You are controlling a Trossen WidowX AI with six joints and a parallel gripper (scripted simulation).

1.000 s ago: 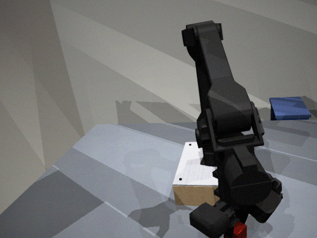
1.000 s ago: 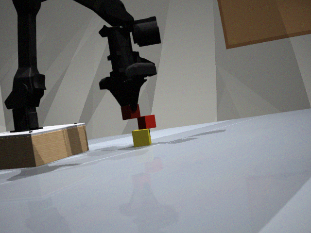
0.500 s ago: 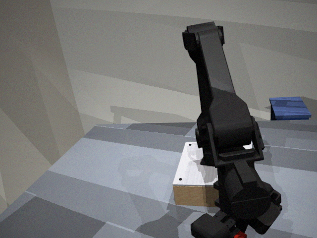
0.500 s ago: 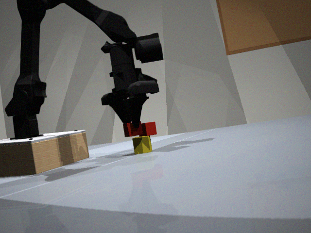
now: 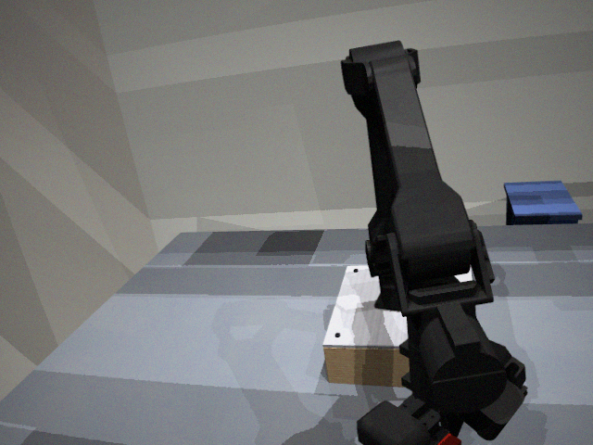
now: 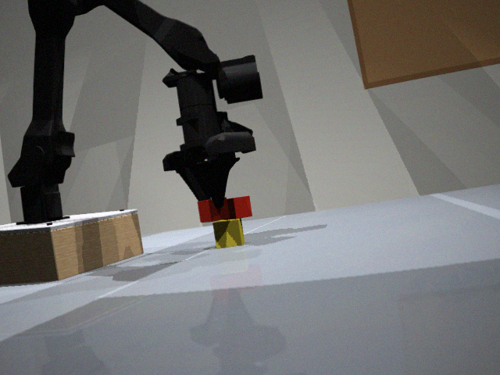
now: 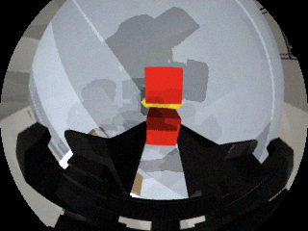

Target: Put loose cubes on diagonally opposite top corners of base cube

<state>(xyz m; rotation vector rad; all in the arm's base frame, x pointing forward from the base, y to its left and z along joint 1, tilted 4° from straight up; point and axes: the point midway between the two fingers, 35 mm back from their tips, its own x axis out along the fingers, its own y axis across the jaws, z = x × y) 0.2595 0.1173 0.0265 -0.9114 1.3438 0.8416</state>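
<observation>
The yellow cube is 40 mm below my gripper tip, 20 mm to the left of it and 10 mm ahead of it.
</observation>
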